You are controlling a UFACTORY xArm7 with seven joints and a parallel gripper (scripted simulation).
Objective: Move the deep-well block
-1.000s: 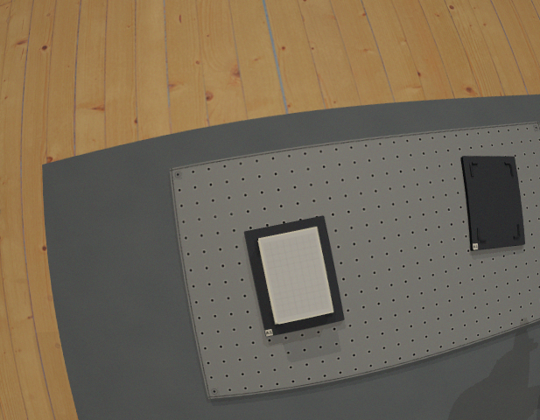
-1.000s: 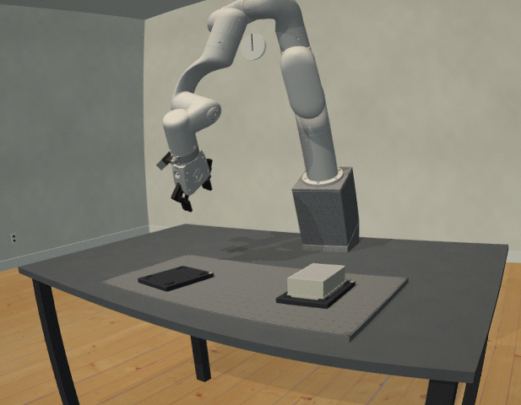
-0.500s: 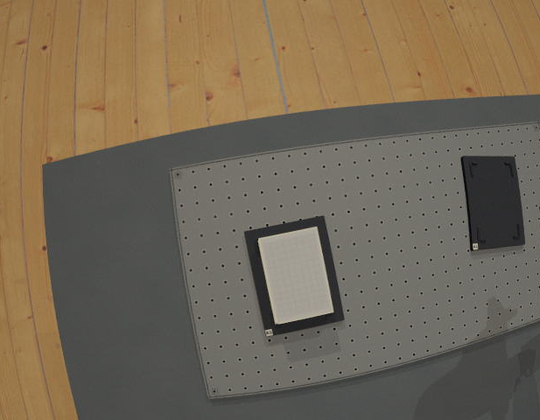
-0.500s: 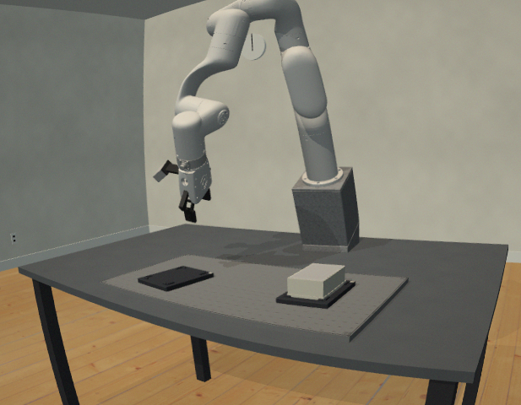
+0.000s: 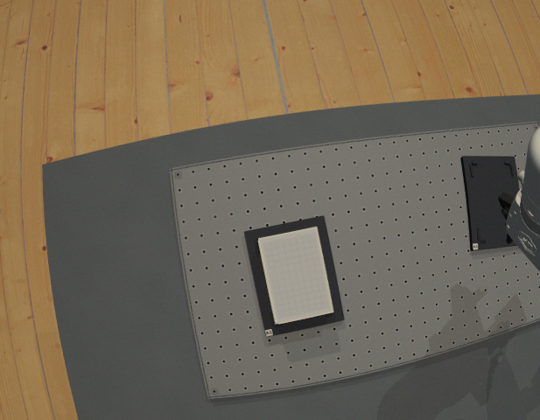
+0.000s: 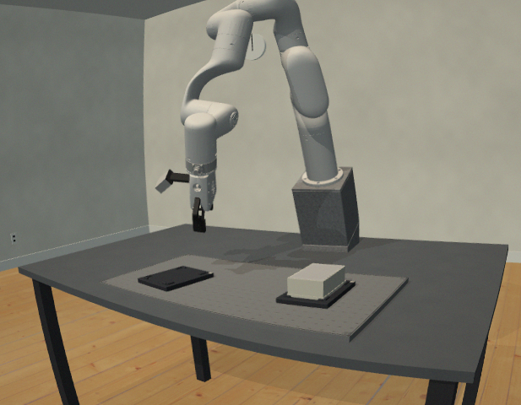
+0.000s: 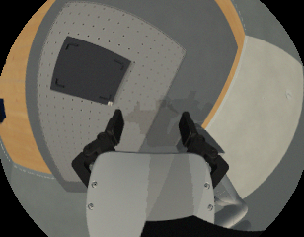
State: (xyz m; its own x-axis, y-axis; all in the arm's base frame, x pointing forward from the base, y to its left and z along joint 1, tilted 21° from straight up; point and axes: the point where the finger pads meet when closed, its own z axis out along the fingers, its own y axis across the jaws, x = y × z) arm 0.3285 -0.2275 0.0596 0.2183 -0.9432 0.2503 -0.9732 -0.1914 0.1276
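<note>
The deep-well block is 330 mm to the left of my hand, 110 mm below it and 110 mm ahead of it. Also, from my hand: nest N2 (140 mm below, 100 mm ahead, 40 mm to the right); then A1 label (400 mm to the left, 130 mm below, 50 mm ahead); then nest N1 (330 mm to the left, 140 mm below, 110 mm ahead).
</note>
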